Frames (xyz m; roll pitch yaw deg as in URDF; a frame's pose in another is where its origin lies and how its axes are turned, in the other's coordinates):
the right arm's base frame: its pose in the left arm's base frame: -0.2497 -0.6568 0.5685 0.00 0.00 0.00
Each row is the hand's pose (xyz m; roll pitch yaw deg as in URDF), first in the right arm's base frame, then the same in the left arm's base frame.
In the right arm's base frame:
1: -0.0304 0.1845 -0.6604 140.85 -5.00 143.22
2: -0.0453 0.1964 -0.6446 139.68 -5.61 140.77
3: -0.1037 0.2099 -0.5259 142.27 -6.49 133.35
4: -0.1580 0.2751 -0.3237 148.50 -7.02 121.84
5: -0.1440 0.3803 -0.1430 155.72 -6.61 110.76
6: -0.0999 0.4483 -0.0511 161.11 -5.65 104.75
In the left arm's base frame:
1: -0.2801 -0.4723 -0.0919 140.85 -5.00 143.22
2: -0.2950 -0.4604 -0.0761 139.68 -5.61 140.77
3: -0.3534 -0.4469 0.0426 142.27 -6.49 133.35
4: -0.4077 -0.3817 0.2448 148.50 -7.02 121.84
5: -0.3937 -0.2765 0.4255 155.72 -6.61 110.76
6: -0.3496 -0.2085 0.5174 161.11 -5.65 104.75

